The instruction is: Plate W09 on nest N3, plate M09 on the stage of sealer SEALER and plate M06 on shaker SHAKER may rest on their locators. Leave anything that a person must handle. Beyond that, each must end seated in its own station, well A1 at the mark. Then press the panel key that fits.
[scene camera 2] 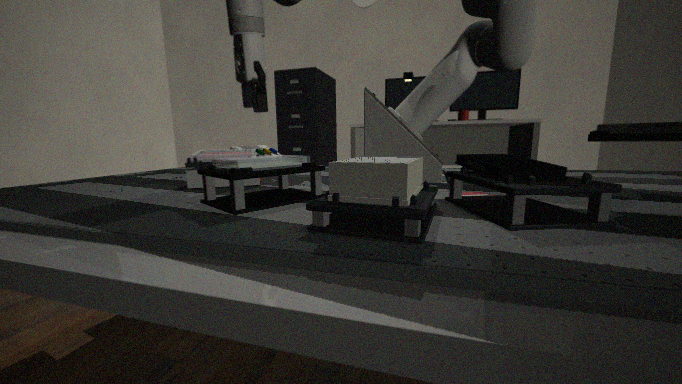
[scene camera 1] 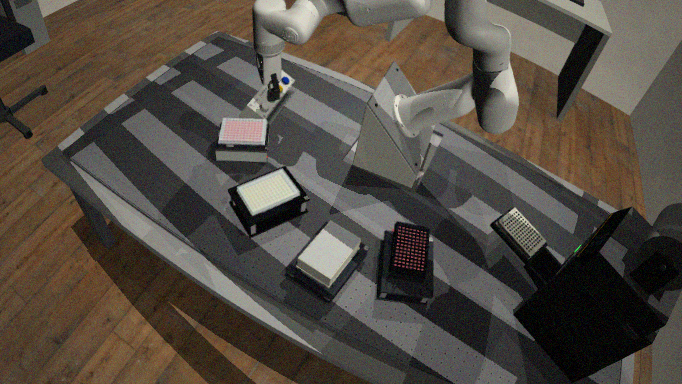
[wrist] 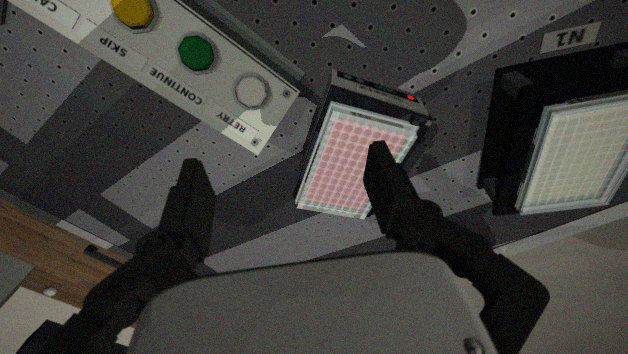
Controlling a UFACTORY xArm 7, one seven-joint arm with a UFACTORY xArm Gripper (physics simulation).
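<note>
The pink plate [scene camera 1: 243, 131] [wrist: 330, 170] lies on the shaker [scene camera 1: 241, 154] [wrist: 370, 89], whose red light shows in the wrist view. A black plate with red wells [scene camera 1: 411, 247] [scene camera 2: 515, 167] lies on a nest [scene camera 1: 405, 289] [scene camera 2: 520, 190], off towards one end and tilted; its label is not readable. A pale plate [scene camera 1: 522, 232] lies on the stage in front of the black sealer [scene camera 1: 590, 310]. The panel [scene camera 1: 256, 106] [wrist: 220, 75] shows a white RETRY button [wrist: 251, 91], green CONTINUE [wrist: 196, 52] and yellow SKIP [wrist: 132, 11]. My gripper [scene camera 1: 272, 98] [scene camera 2: 255, 108] [wrist: 289, 169] is open and empty, above the panel area.
A cream plate [scene camera 1: 269, 190] [wrist: 575, 155] is on nest N1 [scene camera 1: 272, 220] [wrist: 505, 125], beside the shaker. A tall white plate [scene camera 1: 330, 252] [scene camera 2: 370, 180] stands on another nest [scene camera 1: 327, 294] [scene camera 2: 367, 212]. The arm's slanted grey base [scene camera 1: 385, 145] [scene camera 2: 387, 140] stands behind the nests.
</note>
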